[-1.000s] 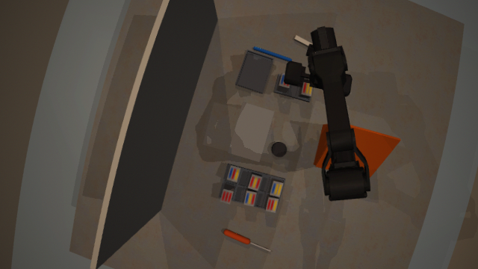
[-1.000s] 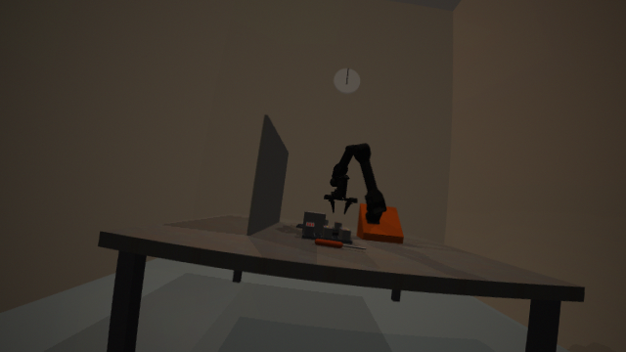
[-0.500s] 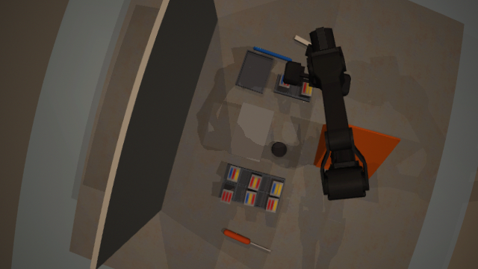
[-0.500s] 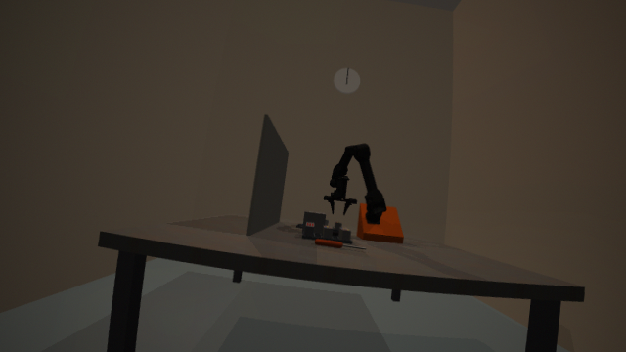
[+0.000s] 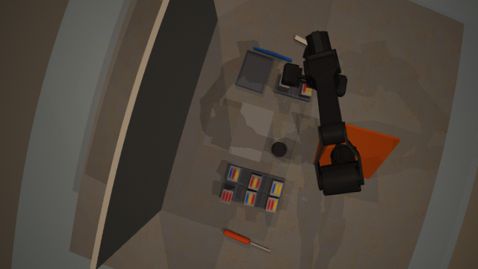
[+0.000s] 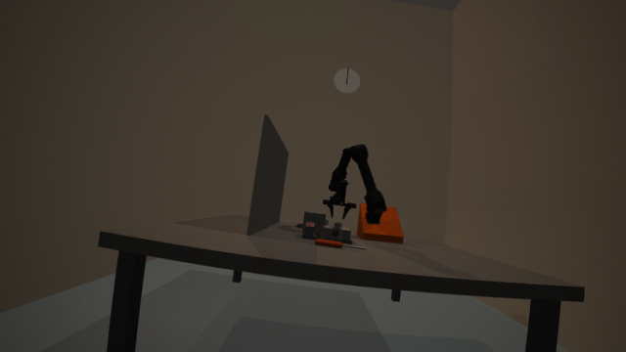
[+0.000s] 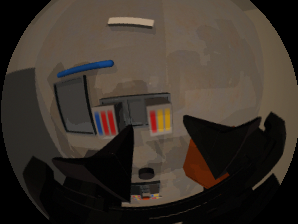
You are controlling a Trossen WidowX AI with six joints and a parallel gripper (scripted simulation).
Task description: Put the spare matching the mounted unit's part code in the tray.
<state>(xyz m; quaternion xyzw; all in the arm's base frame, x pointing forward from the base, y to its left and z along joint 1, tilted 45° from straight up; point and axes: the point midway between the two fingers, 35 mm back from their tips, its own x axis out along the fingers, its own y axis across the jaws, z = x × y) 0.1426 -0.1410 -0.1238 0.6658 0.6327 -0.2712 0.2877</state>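
The spare lies 10 mm behind my gripper tip, 10 mm to the left of it and 30 mm below it. From my gripper tip the other things lie so: grey tray: 170 mm ahead, 20 mm to the right, 70 mm below; then blue pen: 120 mm ahead, 100 mm to the right, 60 mm below; then tall dark panel: 370 mm ahead, 160 mm to the left, 150 mm above.
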